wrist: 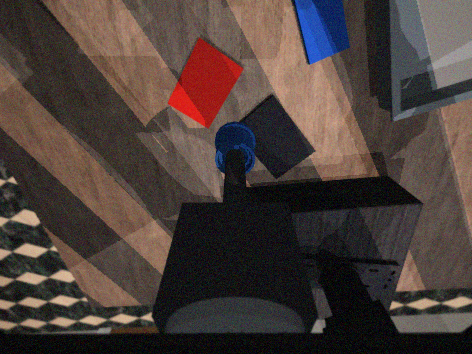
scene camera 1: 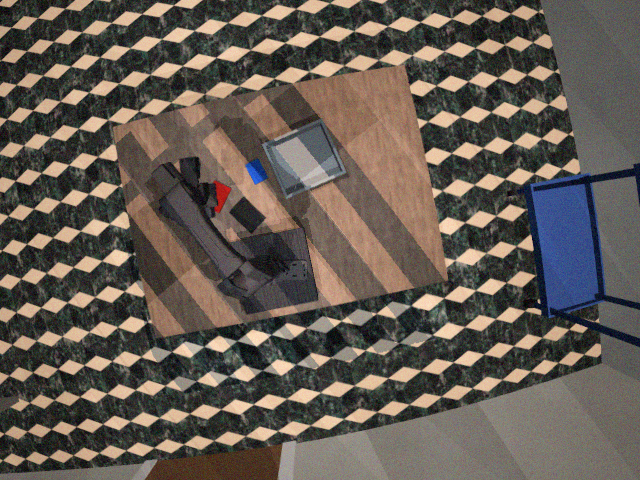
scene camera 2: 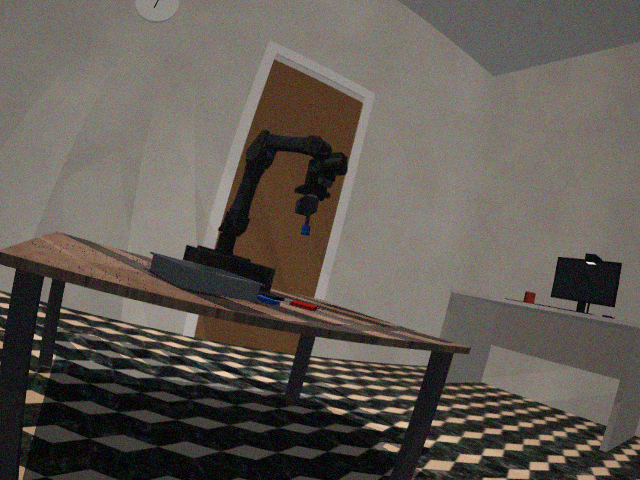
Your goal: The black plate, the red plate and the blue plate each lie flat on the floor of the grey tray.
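Pixels of known places: end effector, tool point: (wrist: 235, 140) (scene camera 2: 304, 234); arm's base, origin of the base link: (wrist: 335, 271) (scene camera 1: 279, 270) (scene camera 2: 223, 254).
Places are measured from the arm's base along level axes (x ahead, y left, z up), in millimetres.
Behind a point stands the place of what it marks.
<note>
The red plate (scene camera 1: 222, 195) @(x 281, y 226, z -80 mm) (scene camera 2: 303, 305) @(x 326, y 230, z -82 mm) (wrist: 206, 82) @(x 284, y 247, z -80 mm) lies flat on the table, partly hidden by the arm in the first scene view. The black plate (scene camera 1: 247, 214) @(x 205, y 129, z -81 mm) (wrist: 278, 137) @(x 209, y 125, z -82 mm) lies flat near it, towards the arm's base. The blue plate (scene camera 1: 256, 171) @(x 370, y 92, z -81 mm) (scene camera 2: 268, 299) @(x 401, y 100, z -81 mm) (wrist: 322, 31) @(x 362, y 90, z -81 mm) lies flat between the red plate and the grey tray (scene camera 1: 275, 170) @(x 365, y 13, z -41 mm) (scene camera 2: 204, 279) @(x 526, y -98, z -61 mm) (wrist: 396, 65) @(x 328, y -1, z -41 mm). All three plates are outside the tray, whose visible floor bears no plate. My gripper, a blue suction cup (scene camera 2: 305, 230) (wrist: 235, 142), is open with nothing on it, high above the table.
The arm's dark base block (scene camera 1: 279, 302) @(x -120, y 3, z -2 mm) (wrist: 360, 225) @(x 104, y -9, z 1 mm) stands beside the black plate at the table (scene camera 1: 382, 206) @(x 230, y -395, z -91 mm) (scene camera 2: 103, 268) @(x 611, y -333, z -91 mm) edge. A blue chair (scene camera 1: 566, 242) is off the table. A grey desk (scene camera 2: 527, 325) with a monitor and a red mug stands farther away.
</note>
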